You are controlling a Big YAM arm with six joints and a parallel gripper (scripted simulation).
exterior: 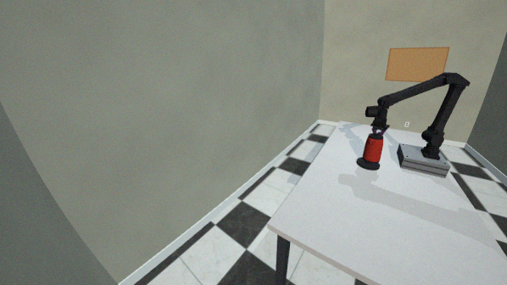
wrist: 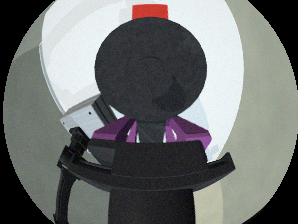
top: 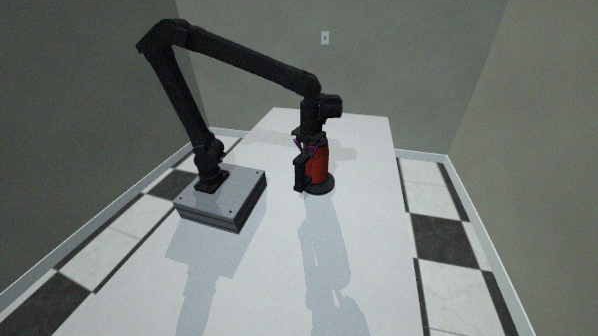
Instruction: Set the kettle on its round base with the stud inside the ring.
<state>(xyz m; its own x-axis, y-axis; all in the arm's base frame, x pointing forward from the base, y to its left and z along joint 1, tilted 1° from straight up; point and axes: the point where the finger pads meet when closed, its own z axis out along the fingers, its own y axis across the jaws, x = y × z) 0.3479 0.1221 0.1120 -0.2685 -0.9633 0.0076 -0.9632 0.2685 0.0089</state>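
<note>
The red kettle lies 5 cm below my hand, 2 cm to the left of it and 1 cm ahead of it. Also, from my hand: round black base 18 cm below, 6 cm to the left, 2 cm ahead.
</note>
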